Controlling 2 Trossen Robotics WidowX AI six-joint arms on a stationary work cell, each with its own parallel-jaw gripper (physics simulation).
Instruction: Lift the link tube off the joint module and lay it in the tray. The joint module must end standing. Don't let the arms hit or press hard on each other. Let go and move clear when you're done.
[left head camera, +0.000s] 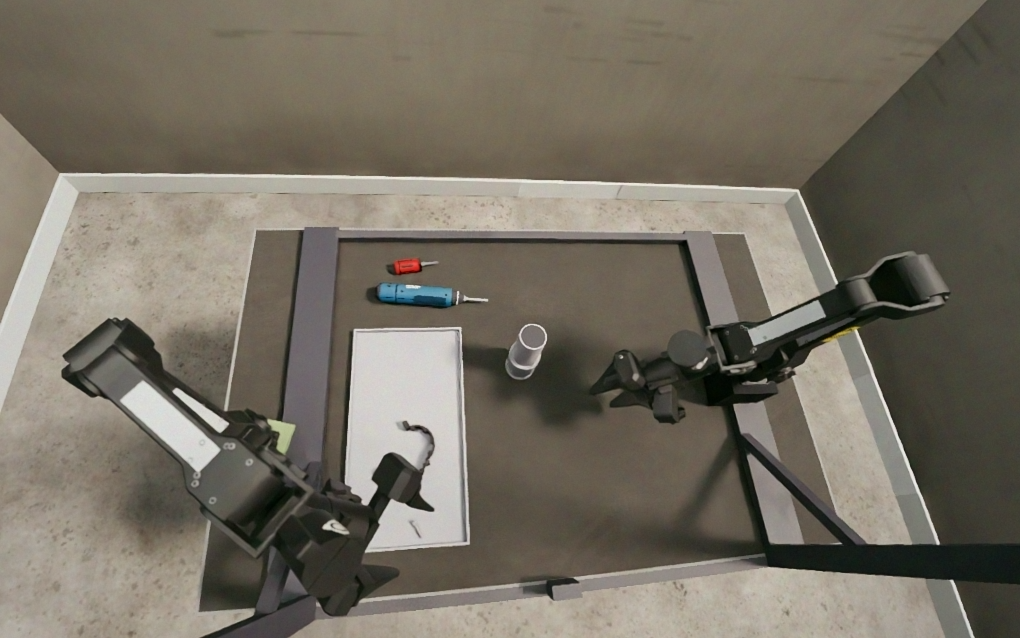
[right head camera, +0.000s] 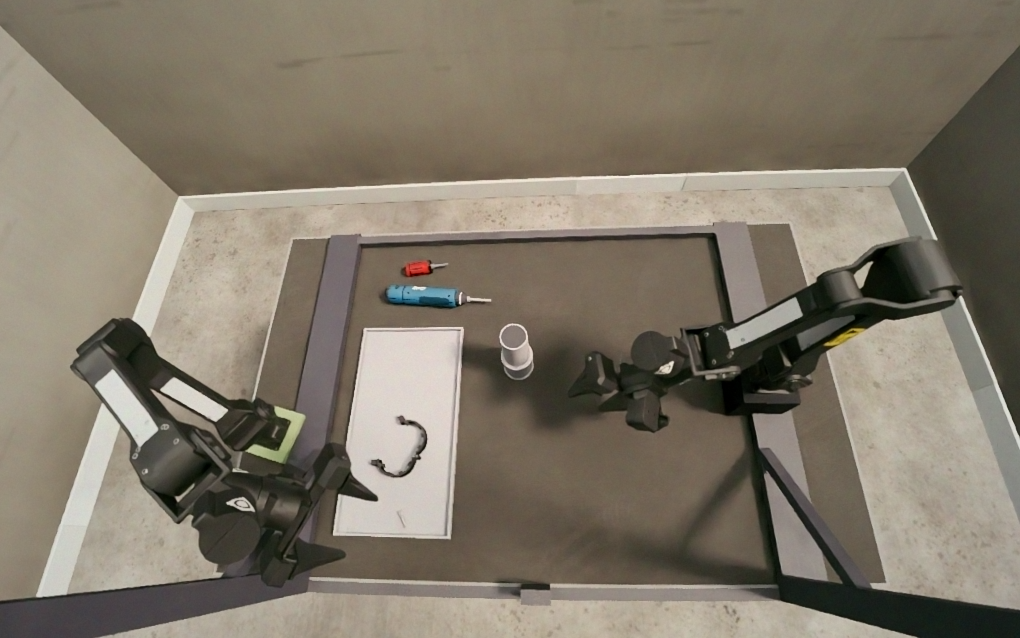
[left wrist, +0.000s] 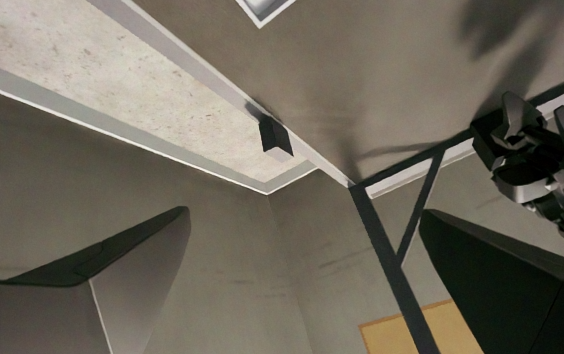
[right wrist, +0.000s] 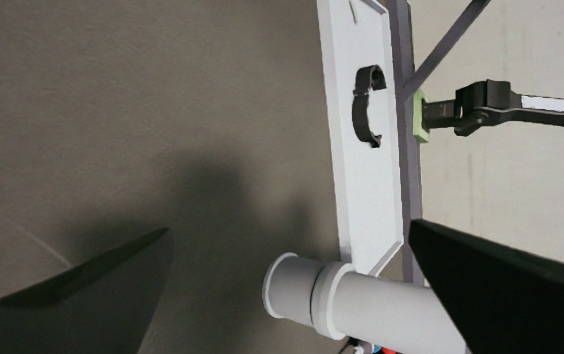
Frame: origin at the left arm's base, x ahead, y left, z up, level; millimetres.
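Where they show: left gripper, fingertip midpoint: (left head camera: 415, 540) (right head camera: 361, 526) (left wrist: 305, 218); right gripper, fingertip midpoint: (left head camera: 600, 399) (right head camera: 584, 402) (left wrist: 529, 99) (right wrist: 293, 235); left arm's base at its link origin: (left head camera: 256, 446) (right head camera: 271, 431) (right wrist: 424, 116); right arm's base at its link origin: (right head camera: 768, 376) (left wrist: 516, 155).
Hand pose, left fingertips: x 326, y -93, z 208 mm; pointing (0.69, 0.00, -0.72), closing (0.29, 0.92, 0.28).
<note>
Things, the pixels of their top centre, and the offset from my left fingertips. "spot": a spot on its surface instead.
- pale grey link tube at its top centre: (right wrist: 469, 333) (right head camera: 513, 336) (left head camera: 533, 336) dx +117, dy +364, dz -79 mm
- joint module at a spot on its surface: (right head camera: 519, 368) (left head camera: 529, 368) spot: dx +130, dy +337, dz -171 mm
- white tray at its top centre: (right wrist: 375, 136) (left head camera: 407, 428) (right head camera: 402, 423) dx -75, dy +183, dz -223 mm
- black cable at a spot on its surface: (right wrist: 361, 112) (right head camera: 425, 441) spot: dx -16, dy +161, dz -220 mm
- small pin at its top centre: (right wrist: 358, 9) (left head camera: 417, 529) dx -11, dy +14, dz -225 mm
- blue driver at its top centre: (left head camera: 432, 291) (right head camera: 436, 292) dx -98, dy +468, dz -198 mm
- red screwdriver at its top centre: (left head camera: 416, 261) (right head camera: 425, 263) dx -151, dy +539, dz -210 mm
The pale grey link tube (left head camera: 530, 343) (right head camera: 514, 341) (right wrist: 395, 305) stands upright on the joint module (left head camera: 519, 368) (right head camera: 519, 368) (right wrist: 292, 290), to the right of the tray in the head views. The white tray (left head camera: 398, 376) (right head camera: 413, 368) (right wrist: 367, 200) lies flat on the left part of the table. My left gripper (left head camera: 415, 539) (right head camera: 361, 525) (left wrist: 305, 218) is open and empty, above the tray's lower left end. My right gripper (left head camera: 600, 397) (right head camera: 585, 400) (right wrist: 293, 235) is open and empty, to the right of the tube and apart from it.
A black cable (left head camera: 430, 443) (right head camera: 422, 443) (right wrist: 361, 112) and a small pin (left head camera: 415, 528) (right head camera: 400, 519) (right wrist: 353, 12) lie in the tray. A blue driver (left head camera: 417, 294) (right head camera: 425, 296) and a red screwdriver (left head camera: 406, 265) (right head camera: 418, 268) lie behind it. The two arms are far apart.
</note>
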